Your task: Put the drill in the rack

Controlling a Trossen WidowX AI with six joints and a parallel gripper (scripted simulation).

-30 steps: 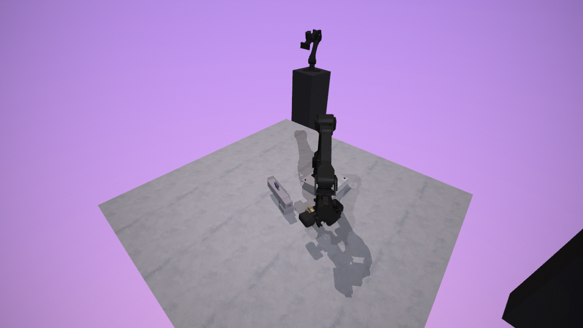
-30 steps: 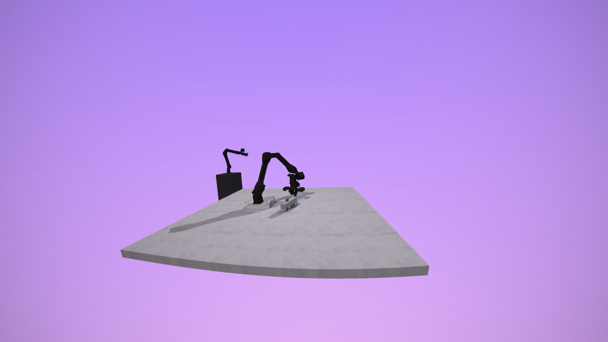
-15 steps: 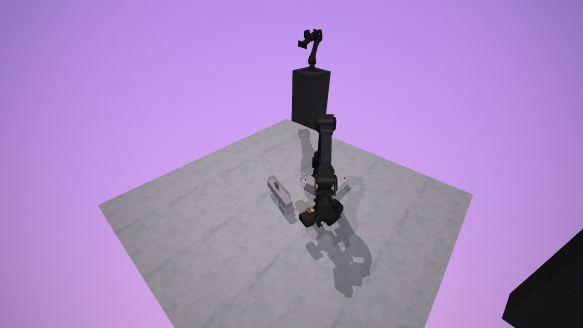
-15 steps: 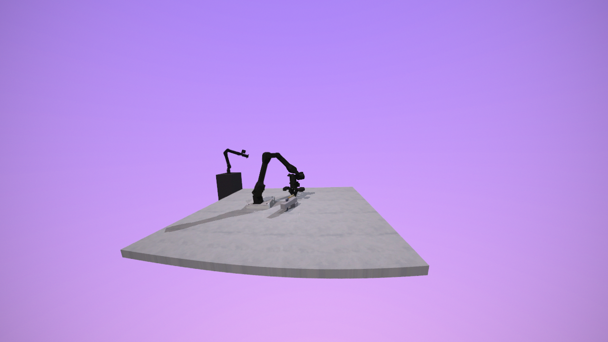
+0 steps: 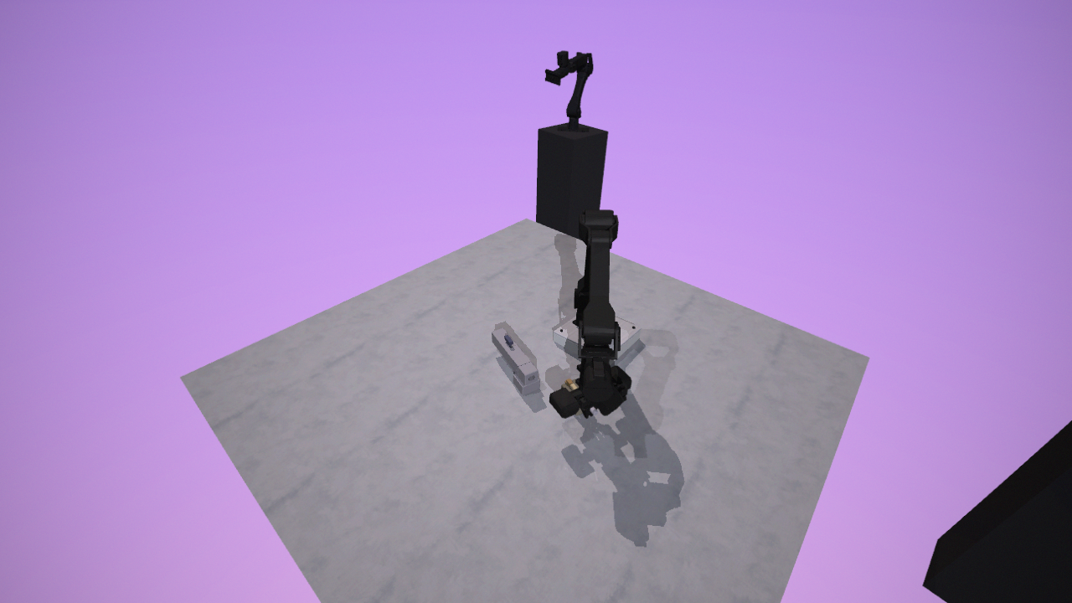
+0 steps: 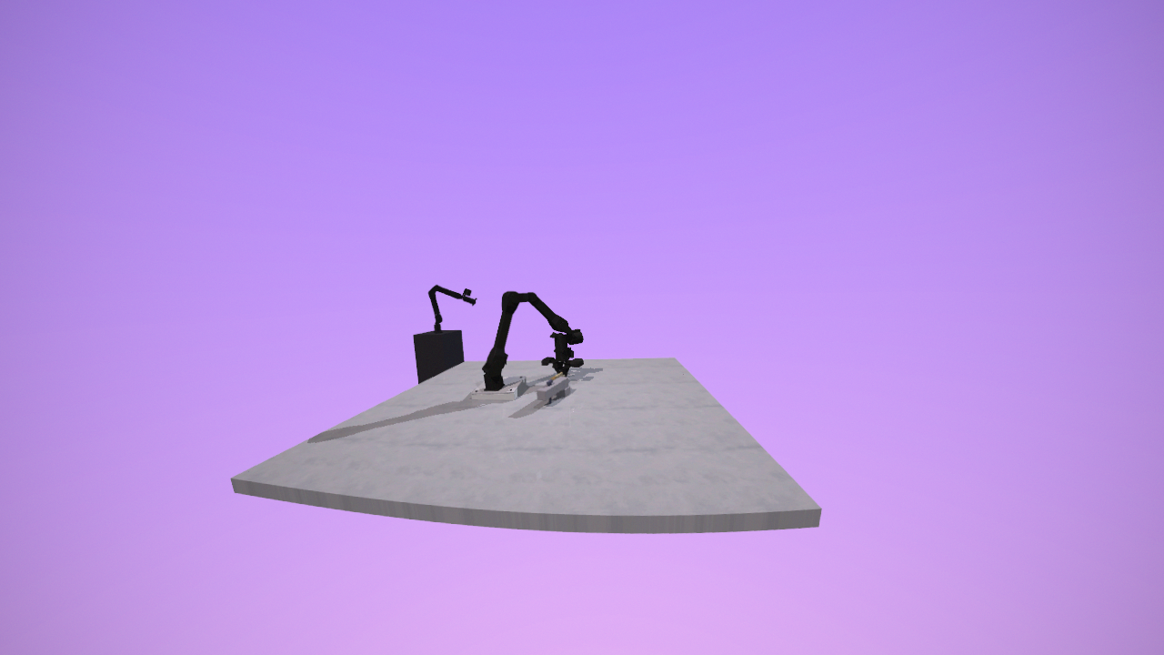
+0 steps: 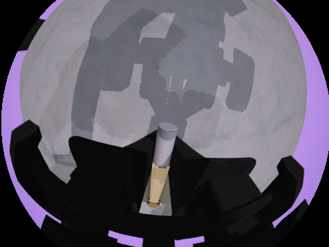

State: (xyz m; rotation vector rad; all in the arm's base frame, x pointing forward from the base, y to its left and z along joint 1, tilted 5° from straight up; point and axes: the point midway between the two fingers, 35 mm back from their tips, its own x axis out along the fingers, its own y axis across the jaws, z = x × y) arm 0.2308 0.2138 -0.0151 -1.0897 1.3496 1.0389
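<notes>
Now: the drill 4 cm to the right of my gripper tip, 3 cm above it and 1 cm behind it. The rest, counted from my gripper tip: rack (5 cm to the right, 1 cm behind, 1 cm above); long grey block (23 cm to the right, 3 cm ahead, 3 cm above); key (26 cm to the right, 4 cm above, 2 cm ahead).
</notes>
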